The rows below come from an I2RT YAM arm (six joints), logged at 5 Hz.
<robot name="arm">
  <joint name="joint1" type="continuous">
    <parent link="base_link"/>
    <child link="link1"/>
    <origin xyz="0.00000 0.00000 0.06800" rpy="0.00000 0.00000 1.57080"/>
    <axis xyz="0 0 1"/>
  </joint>
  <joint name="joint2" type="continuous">
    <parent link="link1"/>
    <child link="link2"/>
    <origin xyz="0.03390 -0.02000 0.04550" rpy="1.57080 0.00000 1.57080"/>
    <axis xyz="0 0 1"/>
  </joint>
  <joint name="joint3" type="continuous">
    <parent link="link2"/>
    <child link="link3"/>
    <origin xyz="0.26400 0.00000 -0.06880" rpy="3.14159 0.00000 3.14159"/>
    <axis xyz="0 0 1"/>
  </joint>
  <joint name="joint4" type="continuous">
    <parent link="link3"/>
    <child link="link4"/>
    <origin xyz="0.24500 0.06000 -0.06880" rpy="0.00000 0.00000 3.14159"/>
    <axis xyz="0 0 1"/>
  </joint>
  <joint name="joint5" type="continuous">
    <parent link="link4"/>
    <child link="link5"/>
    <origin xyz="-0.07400 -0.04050 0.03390" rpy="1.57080 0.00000 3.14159"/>
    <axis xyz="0 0 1"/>
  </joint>
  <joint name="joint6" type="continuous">
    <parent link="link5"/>
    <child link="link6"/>
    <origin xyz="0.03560 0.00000 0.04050" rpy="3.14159 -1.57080 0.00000"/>
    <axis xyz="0 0 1"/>
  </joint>
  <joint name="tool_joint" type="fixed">
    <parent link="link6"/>
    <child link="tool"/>
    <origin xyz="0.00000 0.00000 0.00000"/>
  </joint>
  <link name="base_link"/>
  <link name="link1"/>
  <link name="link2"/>
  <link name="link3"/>
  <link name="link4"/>
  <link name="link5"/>
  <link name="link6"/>
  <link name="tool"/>
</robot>
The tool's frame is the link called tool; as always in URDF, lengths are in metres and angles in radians. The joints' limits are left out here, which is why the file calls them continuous.
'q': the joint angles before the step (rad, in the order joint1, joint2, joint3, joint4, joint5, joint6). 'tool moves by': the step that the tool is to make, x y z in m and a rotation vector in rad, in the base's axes. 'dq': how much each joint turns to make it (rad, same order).
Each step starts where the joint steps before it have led.
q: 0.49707, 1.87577, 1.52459, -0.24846, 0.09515, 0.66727
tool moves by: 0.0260, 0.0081, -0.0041, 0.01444, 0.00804, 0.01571
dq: -0.01387, 0.10578, 0.12863, -0.02291, -0.03374, -0.00306
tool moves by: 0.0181, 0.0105, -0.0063, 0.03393, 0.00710, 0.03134
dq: -0.00153, 0.08459, 0.09526, -0.00157, -0.04591, 0.00920
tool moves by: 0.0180, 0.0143, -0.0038, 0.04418, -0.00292, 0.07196
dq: 0.00303, 0.09214, 0.11831, -0.00319, -0.07836, -0.00612
